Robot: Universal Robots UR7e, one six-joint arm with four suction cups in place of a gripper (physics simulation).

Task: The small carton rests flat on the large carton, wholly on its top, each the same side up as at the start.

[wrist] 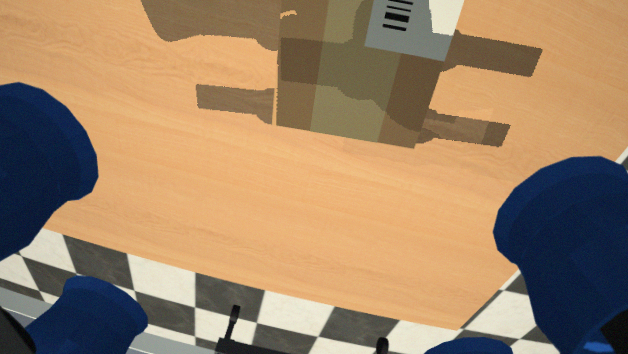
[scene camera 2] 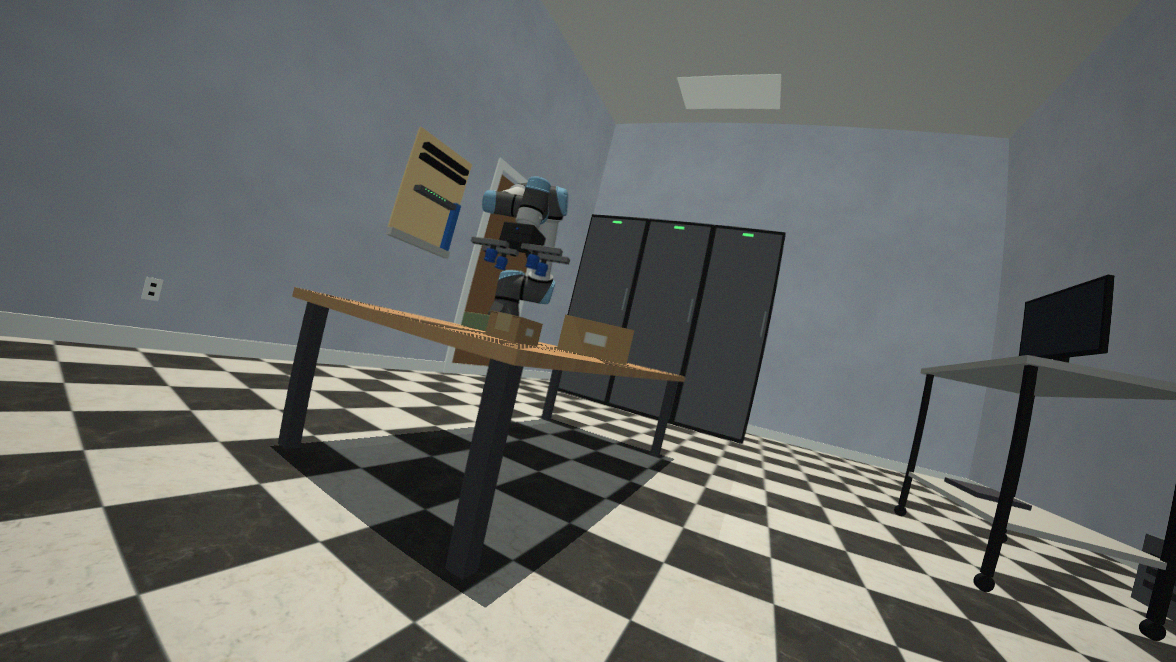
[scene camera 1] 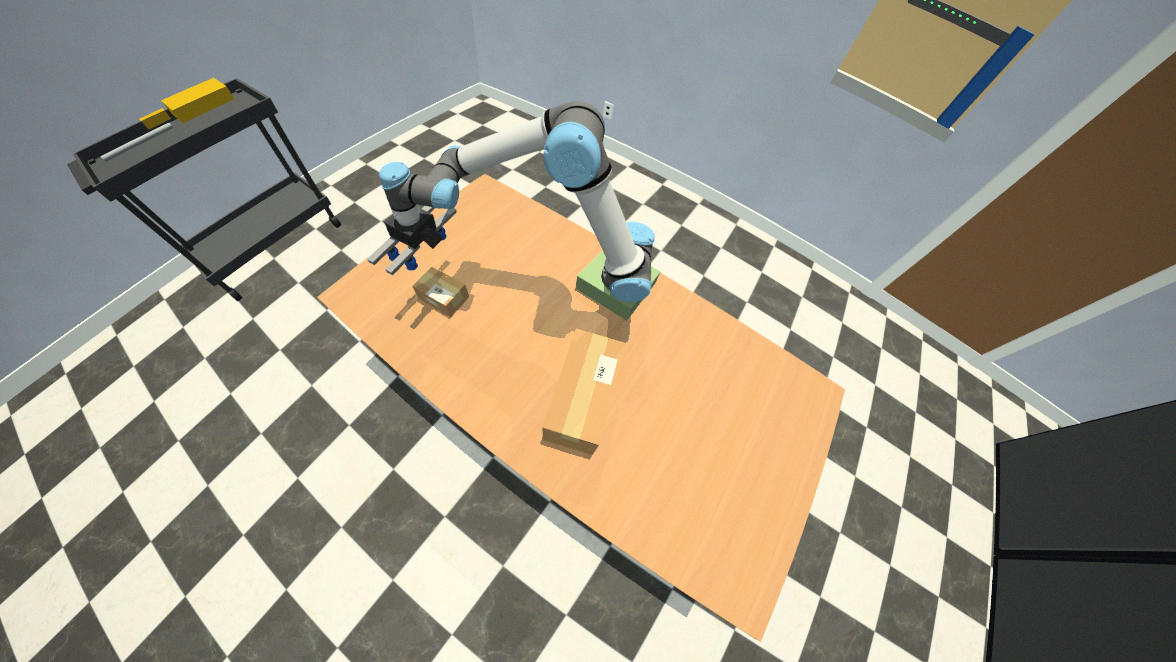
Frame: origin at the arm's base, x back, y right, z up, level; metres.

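Seen in the pictures: end effector, tool point: (wrist: 283,279) (scene camera 2: 514,267).
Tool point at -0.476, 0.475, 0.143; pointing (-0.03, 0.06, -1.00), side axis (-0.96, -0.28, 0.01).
A point is followed by its place in that frame, as x, y, z.
The small carton (scene camera 1: 450,296) @(-0.479, 0.349, 0.002) (scene camera 2: 511,327) @(-0.529, 0.482, -0.033) (wrist: 345,107) @(-0.492, 0.469, 0.003) stands on the table (scene camera 1: 699,460) @(-0.302, -0.580, -0.072) (scene camera 2: 386,317) @(-0.432, 0.809, -0.082) (wrist: 280,200) @(-0.483, 0.626, -0.072) near one end, with a white barcode label on its top; the wrist view cuts off part of it. The large carton (scene camera 1: 579,390) @(-0.438, -0.191, 0.081) (scene camera 2: 613,341) @(-0.510, -0.157, 0.014) is long and lies apart from it, nearer the robot's base, with a white label on top. My gripper (scene camera 1: 418,249) @(-0.476, 0.475, 0.143) (scene camera 2: 516,261) @(-0.476, 0.475, 0.143) (wrist: 300,250) @(-0.476, 0.475, 0.143), with four blue suction cups, hangs in the air above the small carton. It is open and holds nothing. The arm's shadow falls across the small carton.
The arm stands on a green block (scene camera 1: 599,294) @(-0.100, 0.018, -0.021) (scene camera 2: 474,320) @(0.036, 0.137, -0.037) at the table's rear edge. A black cart (scene camera 1: 189,150) with yellow boxes stands beyond the small carton's end. Dark cabinets (scene camera 1: 1086,493) (scene camera 2: 670,320) and a desk (scene camera 2: 1069,379) with a monitor stand away from the table.
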